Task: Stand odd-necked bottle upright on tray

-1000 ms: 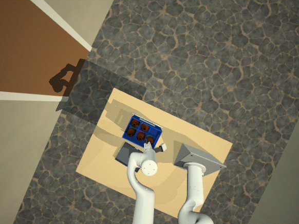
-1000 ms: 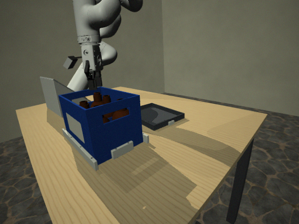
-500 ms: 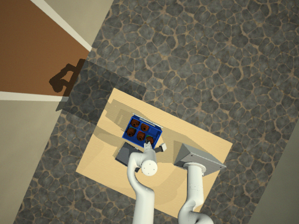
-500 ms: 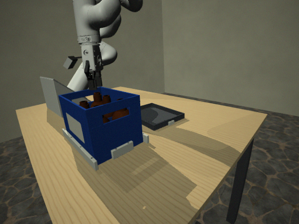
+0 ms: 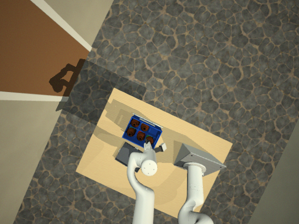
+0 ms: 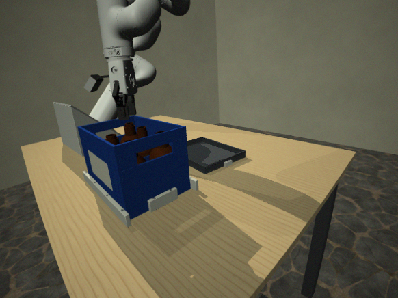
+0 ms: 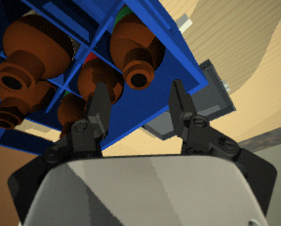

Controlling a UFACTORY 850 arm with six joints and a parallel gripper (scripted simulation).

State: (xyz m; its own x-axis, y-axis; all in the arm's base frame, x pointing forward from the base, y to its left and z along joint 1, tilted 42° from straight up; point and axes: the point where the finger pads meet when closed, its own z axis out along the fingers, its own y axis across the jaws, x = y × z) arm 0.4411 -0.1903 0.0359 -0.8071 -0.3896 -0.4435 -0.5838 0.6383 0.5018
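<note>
The brown bottle is 11 cm below my hand. Round my hand: blue crate: 8 cm ahead, 6 cm to the right, 12 cm below; then dark tray: 11 cm ahead, 22 cm to the left, 19 cm below.
</note>
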